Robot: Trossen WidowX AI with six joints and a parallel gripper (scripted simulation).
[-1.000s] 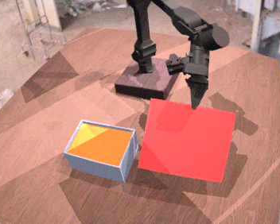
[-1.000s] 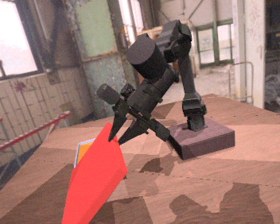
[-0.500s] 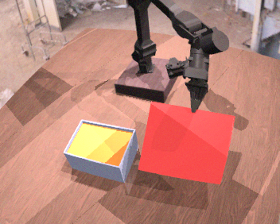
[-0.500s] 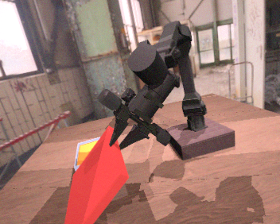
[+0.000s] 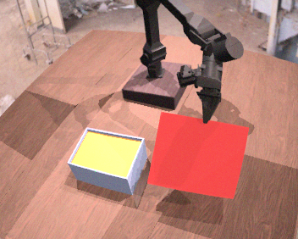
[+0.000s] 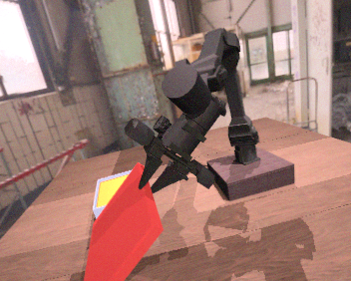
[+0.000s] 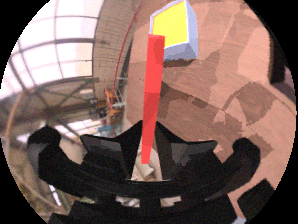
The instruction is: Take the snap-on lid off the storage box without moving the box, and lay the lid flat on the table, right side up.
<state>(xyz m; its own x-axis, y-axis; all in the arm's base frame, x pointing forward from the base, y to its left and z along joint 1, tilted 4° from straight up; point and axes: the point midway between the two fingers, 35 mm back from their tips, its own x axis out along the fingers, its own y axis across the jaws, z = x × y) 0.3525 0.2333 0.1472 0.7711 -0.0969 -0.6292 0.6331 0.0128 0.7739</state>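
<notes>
Now: the lid 60 mm ahead of my gripper tip, 50 mm below it and 10 mm to the right of it. The rest, counted from my gripper tip: storage box: 270 mm to the right, 150 mm below, 50 mm ahead.
</notes>
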